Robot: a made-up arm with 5 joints. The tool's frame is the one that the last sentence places.
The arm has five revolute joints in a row. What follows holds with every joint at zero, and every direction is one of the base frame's.
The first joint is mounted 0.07 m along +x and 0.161 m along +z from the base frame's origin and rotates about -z.
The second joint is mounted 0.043 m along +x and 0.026 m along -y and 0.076 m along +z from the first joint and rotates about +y.
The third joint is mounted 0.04 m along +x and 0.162 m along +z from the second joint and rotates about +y.
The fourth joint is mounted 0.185 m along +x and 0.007 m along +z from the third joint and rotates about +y.
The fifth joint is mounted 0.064 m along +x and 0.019 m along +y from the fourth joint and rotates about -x.
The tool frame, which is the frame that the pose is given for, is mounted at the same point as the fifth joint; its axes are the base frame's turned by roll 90, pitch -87.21 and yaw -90 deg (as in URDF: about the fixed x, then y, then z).
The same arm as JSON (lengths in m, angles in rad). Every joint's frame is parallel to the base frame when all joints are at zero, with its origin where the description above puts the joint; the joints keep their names.
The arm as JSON. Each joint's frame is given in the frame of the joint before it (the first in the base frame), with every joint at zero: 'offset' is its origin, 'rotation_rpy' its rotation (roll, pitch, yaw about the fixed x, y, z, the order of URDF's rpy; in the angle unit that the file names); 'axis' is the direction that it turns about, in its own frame. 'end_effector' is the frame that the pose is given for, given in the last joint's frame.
{
  "length_unit": "m",
  "angle_unit": "rad",
  "chain": [
    {
      "id": "joint 1",
      "offset": [
        0.07,
        0.0,
        0.161
      ],
      "rotation_rpy": [
        0.0,
        0.0,
        0.0
      ],
      "axis": [
        0.0,
        0.0,
        -1.0
      ]
    },
    {
      "id": "joint 2",
      "offset": [
        0.043,
        -0.026,
        0.076
      ],
      "rotation_rpy": [
        0.0,
        0.0,
        0.0
      ],
      "axis": [
        0.0,
        1.0,
        0.0
      ]
    },
    {
      "id": "joint 3",
      "offset": [
        0.04,
        0.0,
        0.162
      ],
      "rotation_rpy": [
        0.0,
        0.0,
        0.0
      ],
      "axis": [
        0.0,
        1.0,
        0.0
      ]
    },
    {
      "id": "joint 4",
      "offset": [
        0.185,
        0.0,
        0.007
      ],
      "rotation_rpy": [
        0.0,
        0.0,
        0.0
      ],
      "axis": [
        0.0,
        1.0,
        0.0
      ]
    },
    {
      "id": "joint 5",
      "offset": [
        0.064,
        0.019,
        0.0
      ],
      "rotation_rpy": [
        0.0,
        0.0,
        0.0
      ],
      "axis": [
        -1.0,
        0.0,
        0.0
      ]
    }
  ],
  "end_effector": {
    "offset": [
      0.0,
      0.0,
      0.0
    ],
    "rotation_rpy": [
      1.5708,
      -1.5221,
      -1.5708
    ]
  }
}

